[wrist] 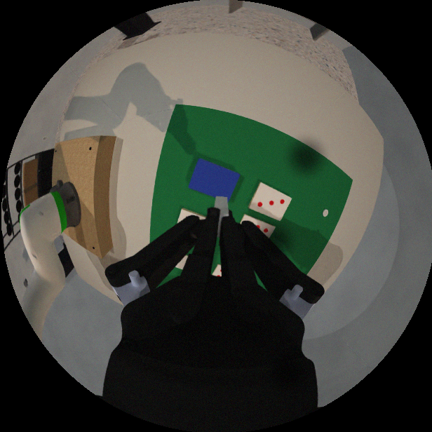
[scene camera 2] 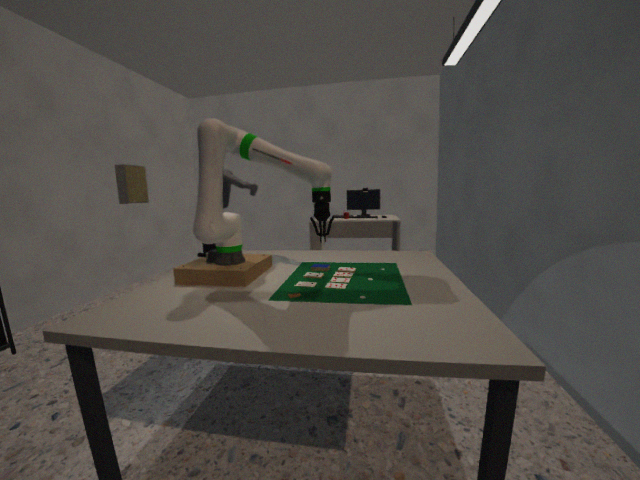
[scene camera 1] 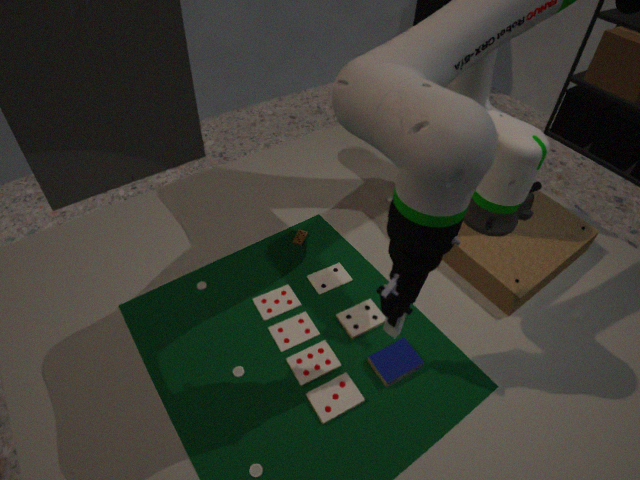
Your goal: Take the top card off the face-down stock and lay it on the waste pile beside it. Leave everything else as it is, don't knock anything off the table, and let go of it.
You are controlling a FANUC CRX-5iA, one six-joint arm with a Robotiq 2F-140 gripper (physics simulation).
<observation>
same spot on green mat: (scene camera 1: pixel 190 340) = (scene camera 2: pixel 382 288)
</observation>
